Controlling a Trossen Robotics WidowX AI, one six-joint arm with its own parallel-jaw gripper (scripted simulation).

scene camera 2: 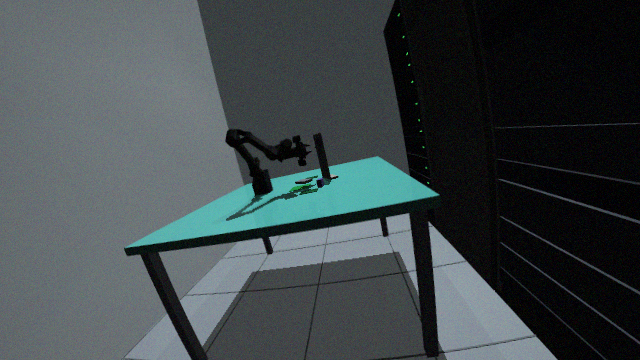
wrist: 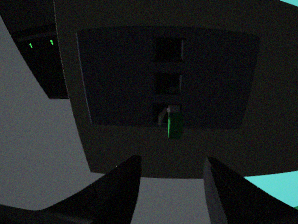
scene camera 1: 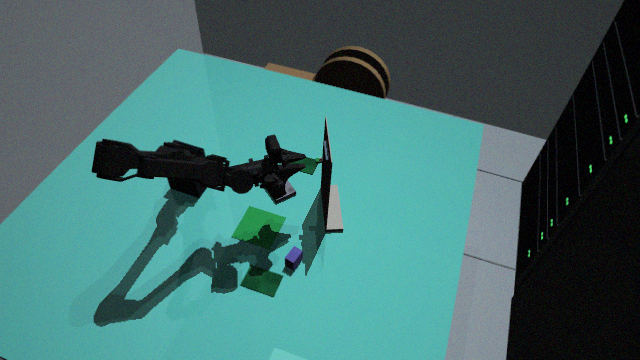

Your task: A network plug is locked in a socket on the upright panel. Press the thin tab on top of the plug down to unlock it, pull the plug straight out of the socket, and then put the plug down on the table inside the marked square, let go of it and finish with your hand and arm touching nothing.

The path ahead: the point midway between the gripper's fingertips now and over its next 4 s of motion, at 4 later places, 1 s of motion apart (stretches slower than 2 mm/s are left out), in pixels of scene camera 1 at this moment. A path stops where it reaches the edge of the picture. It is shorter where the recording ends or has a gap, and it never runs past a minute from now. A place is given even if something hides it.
The gripper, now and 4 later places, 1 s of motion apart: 305, 160; 319, 160; 318, 160; 312, 160; 306, 160
